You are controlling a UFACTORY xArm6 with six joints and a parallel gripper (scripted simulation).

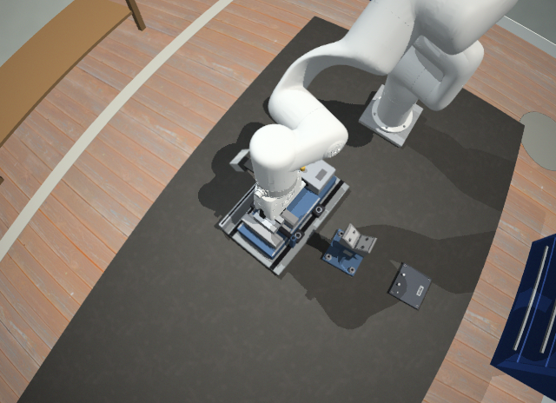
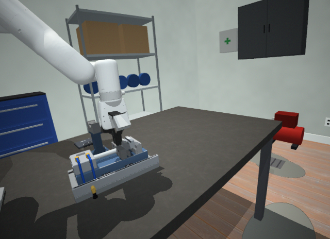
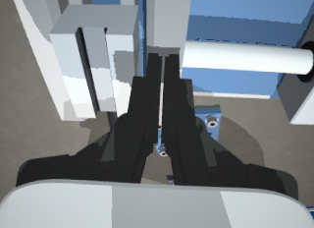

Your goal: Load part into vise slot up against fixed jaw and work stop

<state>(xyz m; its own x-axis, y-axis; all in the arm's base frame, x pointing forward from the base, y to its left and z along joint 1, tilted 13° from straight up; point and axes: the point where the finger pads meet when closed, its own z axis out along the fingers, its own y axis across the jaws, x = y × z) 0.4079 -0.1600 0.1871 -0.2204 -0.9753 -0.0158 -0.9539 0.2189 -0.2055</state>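
Right now my hand is 30 mm short of the part, 10 mm to the left of it and 20 mm above it. From my hand the other things lie so: white cylinder rod (50 mm behind, 10 mm to the left, 40 mm below); then moving jaw (40 mm below); then work stop (40 mm ahead, 40 mm to the left, 30 mm below).
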